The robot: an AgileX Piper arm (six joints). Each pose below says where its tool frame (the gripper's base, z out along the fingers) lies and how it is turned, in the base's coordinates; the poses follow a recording.
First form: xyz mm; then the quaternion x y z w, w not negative.
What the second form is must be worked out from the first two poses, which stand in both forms.
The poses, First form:
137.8 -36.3 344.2 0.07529 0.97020 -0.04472 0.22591
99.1 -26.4 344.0 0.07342 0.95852 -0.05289 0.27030
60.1 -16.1 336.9 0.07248 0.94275 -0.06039 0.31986
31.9 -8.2 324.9 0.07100 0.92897 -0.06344 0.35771
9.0 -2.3 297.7 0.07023 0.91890 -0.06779 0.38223
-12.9 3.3 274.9 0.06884 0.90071 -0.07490 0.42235
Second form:
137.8 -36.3 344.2 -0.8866 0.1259 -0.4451 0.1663 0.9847 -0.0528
99.1 -26.4 344.0 -0.8431 0.1122 -0.5259 0.1693 0.9836 -0.0617
60.1 -16.1 336.9 -0.7849 0.0980 -0.6119 0.1753 0.9822 -0.0675
31.9 -8.2 324.9 -0.7340 0.0865 -0.6736 0.1773 0.9819 -0.0671
9.0 -2.3 297.7 -0.6979 0.0772 -0.7120 0.1809 0.9809 -0.0709
-12.9 3.3 274.9 -0.6338 0.0607 -0.7711 0.1873 0.9793 -0.0768

